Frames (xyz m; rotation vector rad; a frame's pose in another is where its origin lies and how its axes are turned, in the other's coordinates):
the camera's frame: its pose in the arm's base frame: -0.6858 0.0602 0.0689 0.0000 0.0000 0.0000
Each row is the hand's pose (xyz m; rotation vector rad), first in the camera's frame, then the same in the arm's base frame.
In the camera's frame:
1: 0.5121 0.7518 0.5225 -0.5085 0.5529 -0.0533
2: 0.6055 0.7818 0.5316 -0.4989 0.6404 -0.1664
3: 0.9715 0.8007 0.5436 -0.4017 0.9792 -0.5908
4: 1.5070 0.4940 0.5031 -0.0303 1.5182 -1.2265
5: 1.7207 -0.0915 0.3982 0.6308 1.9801 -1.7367
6: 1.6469 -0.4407 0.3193 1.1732 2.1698 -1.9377
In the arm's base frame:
1: -0.1737 0.8120 0.5914 -0.5085 0.5529 -0.0533
2: -0.0803 0.8420 0.6005 -0.4989 0.6404 -0.1664
3: 0.2857 0.8609 0.6125 -0.4017 0.9792 -0.5908
4: 0.8212 0.5542 0.5720 -0.0303 1.5182 -1.2265
5: 1.0349 -0.0313 0.4671 0.6308 1.9801 -1.7367
6: 0.9611 -0.3805 0.3882 1.1732 2.1698 -1.9377

